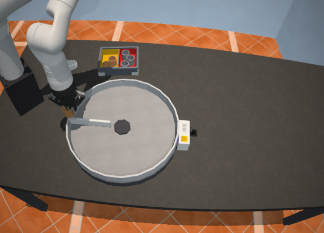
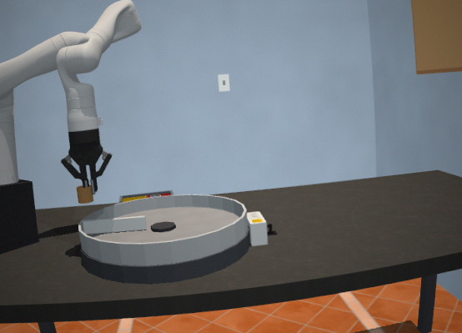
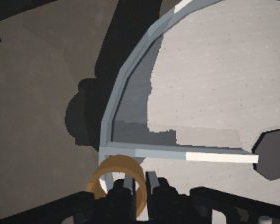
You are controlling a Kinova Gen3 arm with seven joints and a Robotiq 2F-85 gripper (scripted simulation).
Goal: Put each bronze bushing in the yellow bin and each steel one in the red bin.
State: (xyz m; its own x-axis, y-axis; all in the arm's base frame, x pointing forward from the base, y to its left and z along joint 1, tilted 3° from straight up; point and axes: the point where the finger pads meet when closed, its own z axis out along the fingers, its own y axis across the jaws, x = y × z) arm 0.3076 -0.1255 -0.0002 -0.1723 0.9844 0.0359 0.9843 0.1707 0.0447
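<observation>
Right now my hand is 390 mm to the right of the yellow bin, 150 mm above it and 70 mm short of it. Also, from my hand: turntable (170 mm ahead, 120 mm below, 20 mm to the left).
</observation>
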